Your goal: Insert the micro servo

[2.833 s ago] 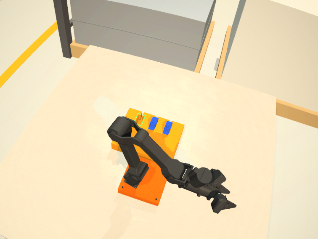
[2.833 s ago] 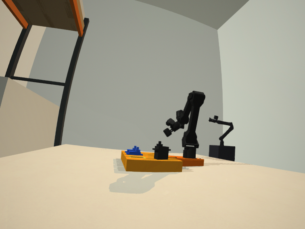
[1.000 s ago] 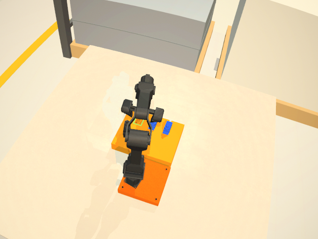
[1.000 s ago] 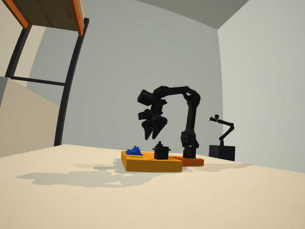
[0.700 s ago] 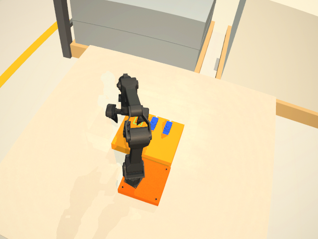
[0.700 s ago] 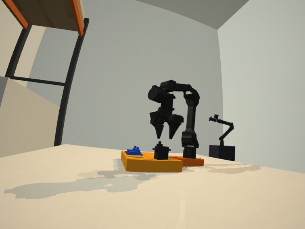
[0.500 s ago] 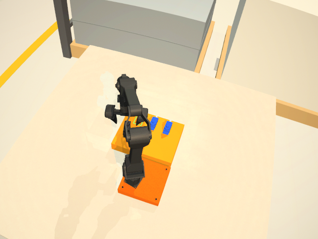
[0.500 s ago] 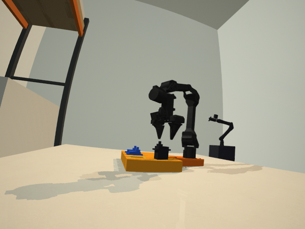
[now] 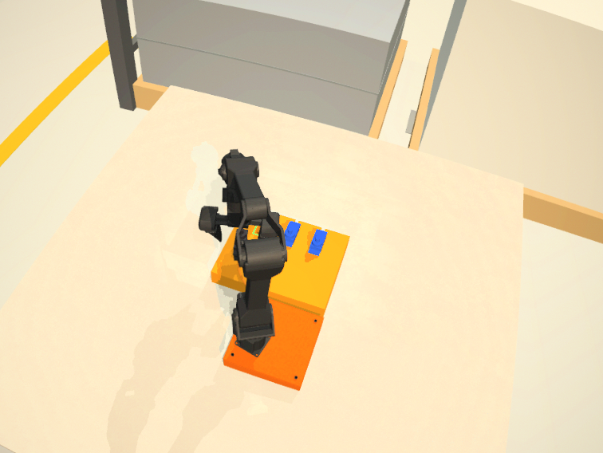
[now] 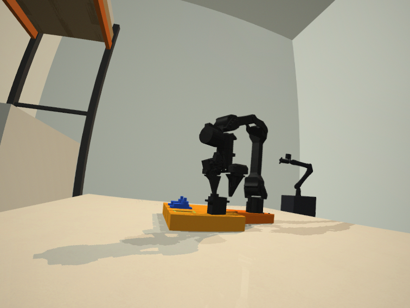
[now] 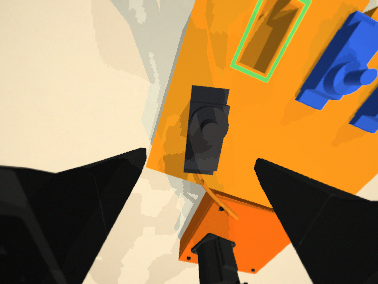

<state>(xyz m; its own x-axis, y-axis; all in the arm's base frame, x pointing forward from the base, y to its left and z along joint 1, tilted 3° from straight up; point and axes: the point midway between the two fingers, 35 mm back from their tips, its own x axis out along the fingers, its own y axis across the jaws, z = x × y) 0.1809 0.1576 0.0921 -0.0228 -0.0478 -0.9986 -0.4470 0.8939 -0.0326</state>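
Right now my gripper tip is 30 mm short of the orange deck, 100 mm to the left of it and 90 mm above it.
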